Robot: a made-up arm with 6 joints. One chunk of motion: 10 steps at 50 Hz.
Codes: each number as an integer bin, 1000 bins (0 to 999) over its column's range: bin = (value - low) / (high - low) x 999, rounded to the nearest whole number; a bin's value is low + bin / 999 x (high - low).
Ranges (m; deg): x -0.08..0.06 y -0.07..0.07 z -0.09..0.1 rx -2..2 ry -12..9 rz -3..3
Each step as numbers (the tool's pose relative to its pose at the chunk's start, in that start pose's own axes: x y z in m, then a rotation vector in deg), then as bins.
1 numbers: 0.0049 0.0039 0.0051 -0.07 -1.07 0.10
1 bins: 606 527 500 482 520 516
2 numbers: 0.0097 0.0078 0.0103 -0.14 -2.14 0.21
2 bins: 640 555 527 465 469 534
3 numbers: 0.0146 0.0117 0.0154 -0.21 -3.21 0.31
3 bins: 675 583 554 447 418 551
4 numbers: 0.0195 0.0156 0.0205 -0.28 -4.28 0.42
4 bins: 710 611 581 430 367 569
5 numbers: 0.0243 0.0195 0.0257 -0.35 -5.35 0.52
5 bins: 744 639 608 412 316 586
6 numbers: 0.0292 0.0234 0.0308 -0.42 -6.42 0.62
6 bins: 779 666 635 395 265 603
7 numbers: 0.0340 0.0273 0.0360 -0.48 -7.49 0.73
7 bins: 813 694 662 380 215 621
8 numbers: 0.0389 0.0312 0.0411 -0.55 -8.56 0.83
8 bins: 848 722 689 362 164 638
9 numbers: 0.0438 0.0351 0.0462 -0.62 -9.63 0.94
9 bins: 883 750 716 345 113 656
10 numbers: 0.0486 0.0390 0.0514 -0.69 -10.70 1.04
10 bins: 918 778 743 327 62 673
